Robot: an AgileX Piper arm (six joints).
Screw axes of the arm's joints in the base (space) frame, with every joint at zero. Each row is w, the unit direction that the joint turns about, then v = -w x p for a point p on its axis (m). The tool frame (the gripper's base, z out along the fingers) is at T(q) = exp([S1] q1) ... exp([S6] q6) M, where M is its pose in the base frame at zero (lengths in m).
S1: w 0 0 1 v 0 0 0
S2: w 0 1 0 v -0.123 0 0
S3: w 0 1 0 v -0.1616 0 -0.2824
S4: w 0.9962 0 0.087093 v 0 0.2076 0
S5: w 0 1 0 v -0.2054 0 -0.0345
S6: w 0.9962 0 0.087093 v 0 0.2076 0
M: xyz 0.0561 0 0.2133 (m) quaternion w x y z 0.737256 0 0.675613 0
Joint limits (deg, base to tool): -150..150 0..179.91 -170..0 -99.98..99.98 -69.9..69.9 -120..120
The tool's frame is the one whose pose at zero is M.
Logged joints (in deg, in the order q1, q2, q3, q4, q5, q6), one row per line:
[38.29 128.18 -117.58 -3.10 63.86 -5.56]
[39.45 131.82 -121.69 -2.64 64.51 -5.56]
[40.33 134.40 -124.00 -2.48 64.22 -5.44]
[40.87 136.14 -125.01 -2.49 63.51 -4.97]
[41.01 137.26 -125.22 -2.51 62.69 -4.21]
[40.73 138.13 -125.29 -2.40 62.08 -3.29]
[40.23 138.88 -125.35 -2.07 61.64 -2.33]
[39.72 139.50 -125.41 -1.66 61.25 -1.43]
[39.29 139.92 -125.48 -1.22 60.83 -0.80]
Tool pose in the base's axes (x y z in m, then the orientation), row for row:
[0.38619 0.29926 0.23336 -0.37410 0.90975 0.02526 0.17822]
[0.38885 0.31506 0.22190 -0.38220 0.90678 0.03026 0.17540]
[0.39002 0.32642 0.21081 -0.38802 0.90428 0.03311 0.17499]
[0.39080 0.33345 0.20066 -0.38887 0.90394 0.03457 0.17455]
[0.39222 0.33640 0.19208 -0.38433 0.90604 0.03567 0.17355]
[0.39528 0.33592 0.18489 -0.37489 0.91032 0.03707 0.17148]
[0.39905 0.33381 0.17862 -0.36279 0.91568 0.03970 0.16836]
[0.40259 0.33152 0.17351 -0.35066 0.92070 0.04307 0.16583]
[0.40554 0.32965 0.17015 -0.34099 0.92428 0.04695 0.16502]
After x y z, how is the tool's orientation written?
As a quaternion, x y z w.
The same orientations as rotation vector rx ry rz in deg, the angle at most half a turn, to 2 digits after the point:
[-60.63 147.44 4.09]
[-62.04 147.18 4.91]
[-62.99 146.81 5.38]
[-63.15 146.79 5.61]
[-62.44 147.21 5.80]
[-60.98 148.07 6.03]
[-59.11 149.20 6.47]
[-57.22 150.23 7.03]
[-55.66 150.88 7.66]

